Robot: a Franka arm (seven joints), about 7 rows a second.
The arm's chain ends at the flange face. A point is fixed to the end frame.
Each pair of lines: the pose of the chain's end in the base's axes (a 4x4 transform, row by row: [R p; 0 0 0 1], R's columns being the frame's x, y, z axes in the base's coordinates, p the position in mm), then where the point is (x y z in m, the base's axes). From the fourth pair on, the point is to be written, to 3 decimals.
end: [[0.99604, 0.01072, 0.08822, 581.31], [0.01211, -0.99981, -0.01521, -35.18], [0.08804, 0.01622, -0.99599, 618.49], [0, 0, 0, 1]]
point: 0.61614 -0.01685 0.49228
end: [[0.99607, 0.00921, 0.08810, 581.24], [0.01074, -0.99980, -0.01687, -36.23], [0.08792, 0.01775, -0.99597, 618.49], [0, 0, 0, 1]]
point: 0.61608 -0.01815 0.49225
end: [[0.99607, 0.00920, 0.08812, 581.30], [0.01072, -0.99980, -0.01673, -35.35], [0.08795, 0.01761, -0.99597, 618.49], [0, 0, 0, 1]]
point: 0.61615 -0.01725 0.49225
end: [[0.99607, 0.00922, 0.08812, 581.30], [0.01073, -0.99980, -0.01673, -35.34], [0.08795, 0.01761, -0.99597, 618.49], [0, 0, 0, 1]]
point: 0.616 -0.017 0.492
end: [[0.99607, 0.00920, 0.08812, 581.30], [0.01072, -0.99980, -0.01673, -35.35], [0.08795, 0.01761, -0.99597, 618.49], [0, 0, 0, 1]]
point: 0.616 -0.017 0.492
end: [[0.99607, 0.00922, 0.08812, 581.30], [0.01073, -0.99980, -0.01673, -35.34], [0.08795, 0.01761, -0.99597, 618.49], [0, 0, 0, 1]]
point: 0.616 -0.017 0.492
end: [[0.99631, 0.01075, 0.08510, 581.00], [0.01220, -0.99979, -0.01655, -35.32], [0.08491, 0.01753, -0.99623, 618.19], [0, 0, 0, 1]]
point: 0.615 -0.017 0.492
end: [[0.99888, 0.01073, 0.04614, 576.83], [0.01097, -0.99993, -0.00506, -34.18], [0.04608, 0.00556, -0.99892, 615.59], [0, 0, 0, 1]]
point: 0.606 -0.015 0.488
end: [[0.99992, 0.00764, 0.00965, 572.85], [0.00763, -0.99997, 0.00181, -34.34], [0.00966, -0.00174, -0.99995, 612.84], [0, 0, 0, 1]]
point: 0.598 -0.014 0.485
